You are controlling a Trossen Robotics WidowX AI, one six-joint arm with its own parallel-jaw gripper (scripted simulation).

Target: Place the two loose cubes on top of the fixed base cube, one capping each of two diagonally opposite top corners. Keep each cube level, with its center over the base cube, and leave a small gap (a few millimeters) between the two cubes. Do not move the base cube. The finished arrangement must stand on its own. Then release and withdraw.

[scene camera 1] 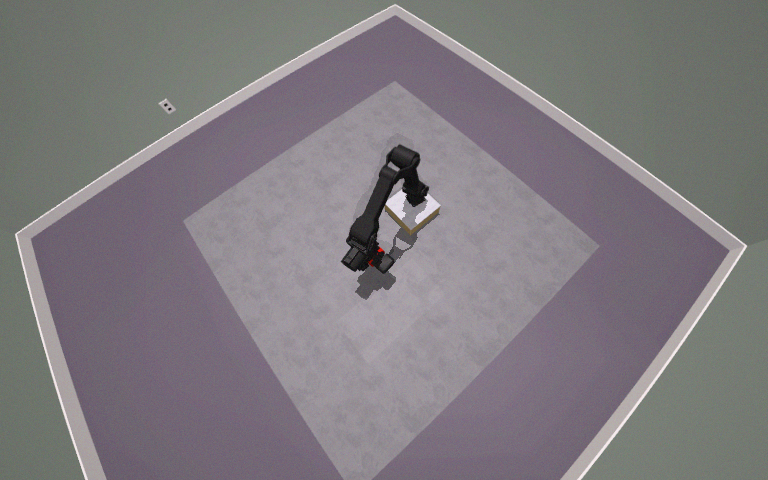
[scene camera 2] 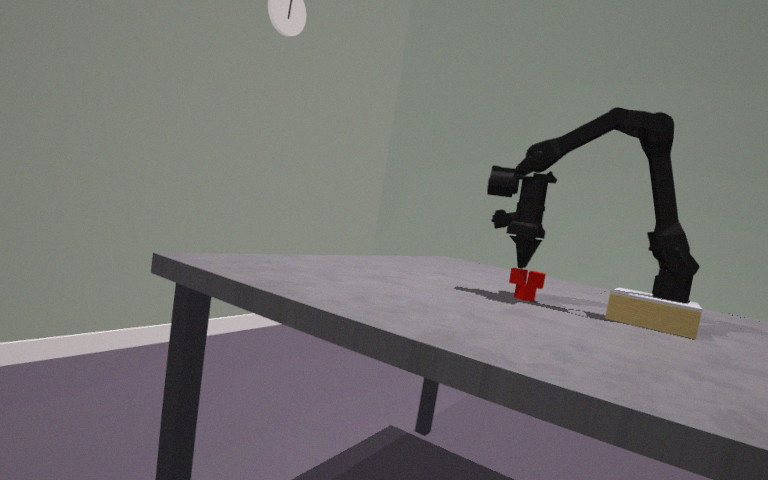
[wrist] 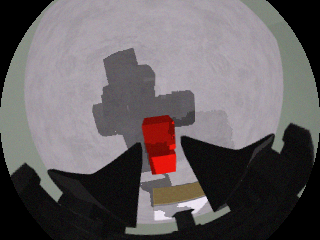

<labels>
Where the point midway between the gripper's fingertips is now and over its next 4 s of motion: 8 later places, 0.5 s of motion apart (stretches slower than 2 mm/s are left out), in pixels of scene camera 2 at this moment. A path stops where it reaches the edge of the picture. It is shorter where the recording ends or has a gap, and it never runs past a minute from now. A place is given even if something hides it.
The gripper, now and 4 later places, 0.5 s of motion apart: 521, 267; 522, 261; 523, 254; 524, 248; 525, 246
</labels>
